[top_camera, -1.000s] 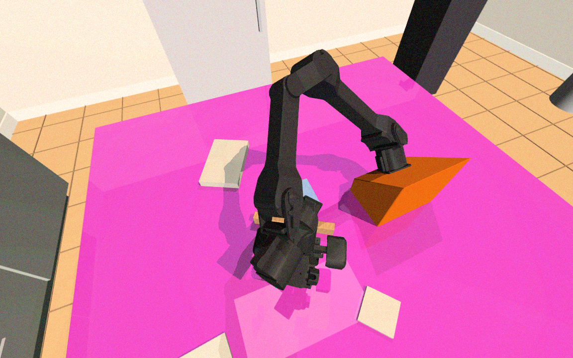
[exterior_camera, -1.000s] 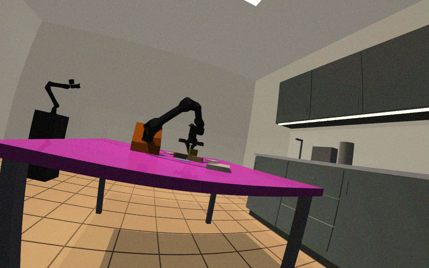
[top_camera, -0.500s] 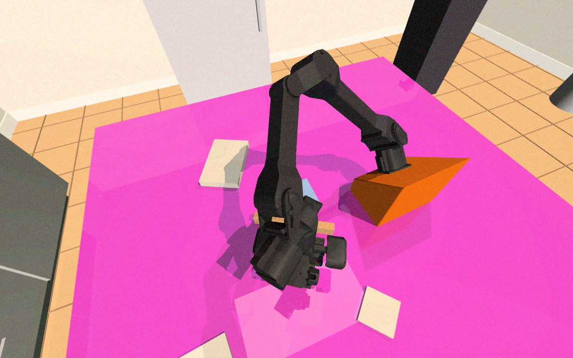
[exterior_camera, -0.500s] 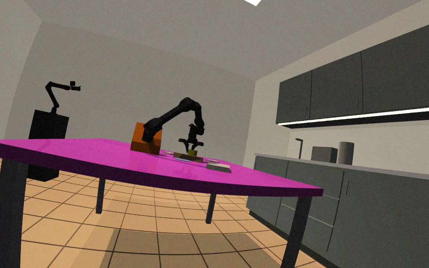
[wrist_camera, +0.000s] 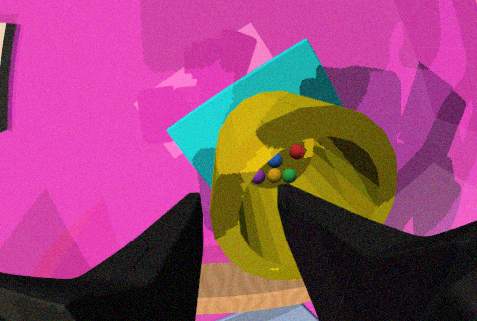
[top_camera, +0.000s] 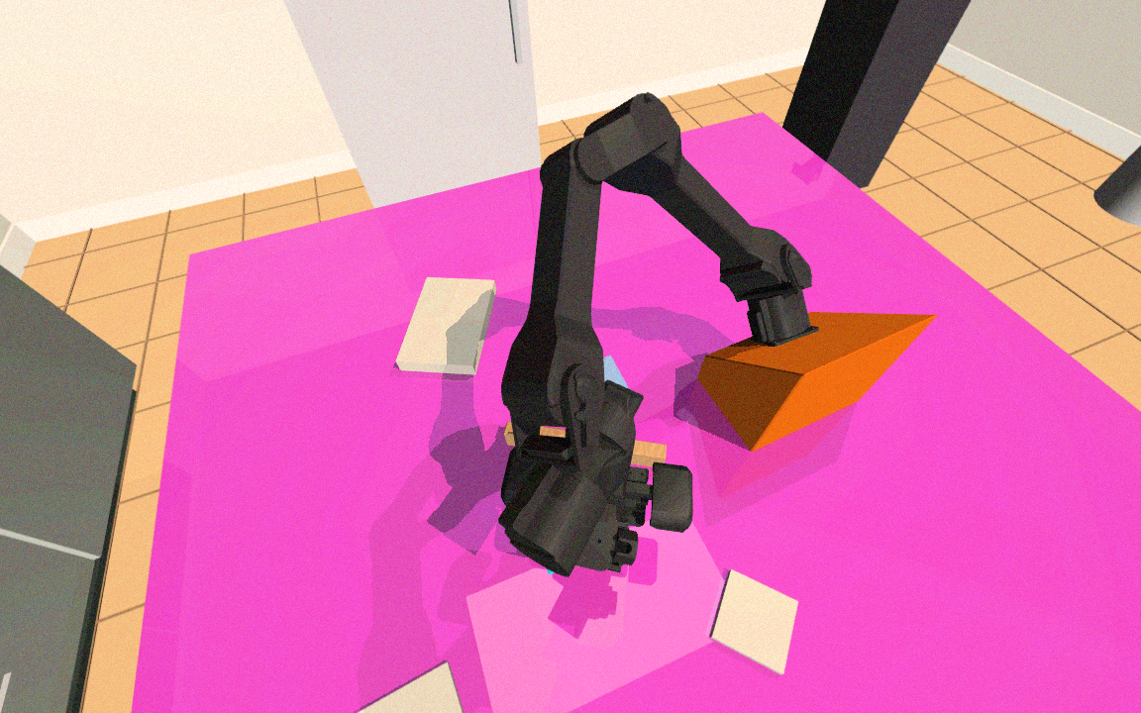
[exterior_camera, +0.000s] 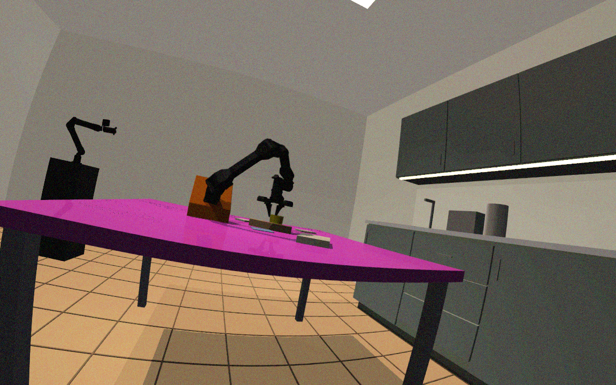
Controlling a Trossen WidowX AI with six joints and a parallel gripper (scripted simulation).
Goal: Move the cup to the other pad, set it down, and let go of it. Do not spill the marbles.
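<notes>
The yellow cup is 2 cm below my gripper tip, 2 cm ahead of it and 1 cm to the right of it. The rest, counted from my gripper tip: cyan pad 6 cm below, 3 cm ahead, 2 cm to the right; then pale blue pad 19 cm to the right, 7 cm behind, 6 cm below; then wooden bar 10 cm to the right, 5 cm below, 2 cm behind.
</notes>
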